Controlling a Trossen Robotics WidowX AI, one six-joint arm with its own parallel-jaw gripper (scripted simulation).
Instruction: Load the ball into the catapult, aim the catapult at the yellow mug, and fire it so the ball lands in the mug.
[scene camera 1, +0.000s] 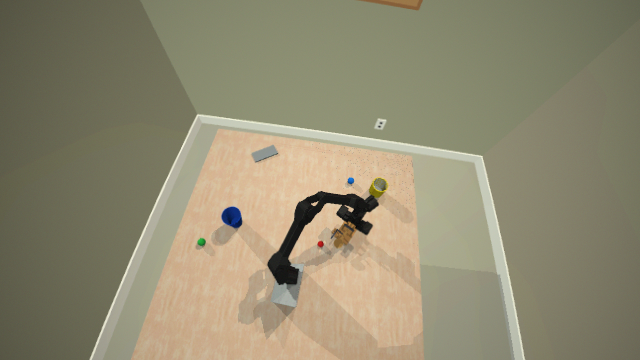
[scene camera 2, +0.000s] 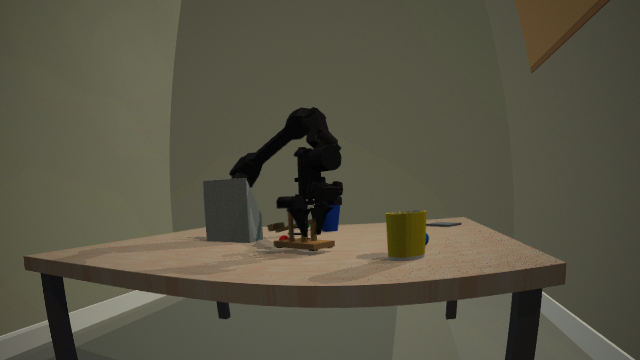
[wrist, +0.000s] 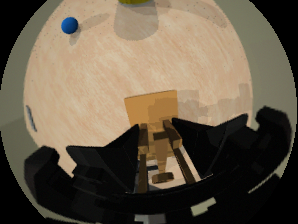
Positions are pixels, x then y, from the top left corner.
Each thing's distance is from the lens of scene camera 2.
my gripper (scene camera 2: 311, 235): 1.06 m
wooden catapult (scene camera 2: 313, 244): 1.00 m
yellow mug (scene camera 2: 406, 231): 0.84 m
The marked spots on the wooden catapult and the yellow mug are 0.26 m apart.
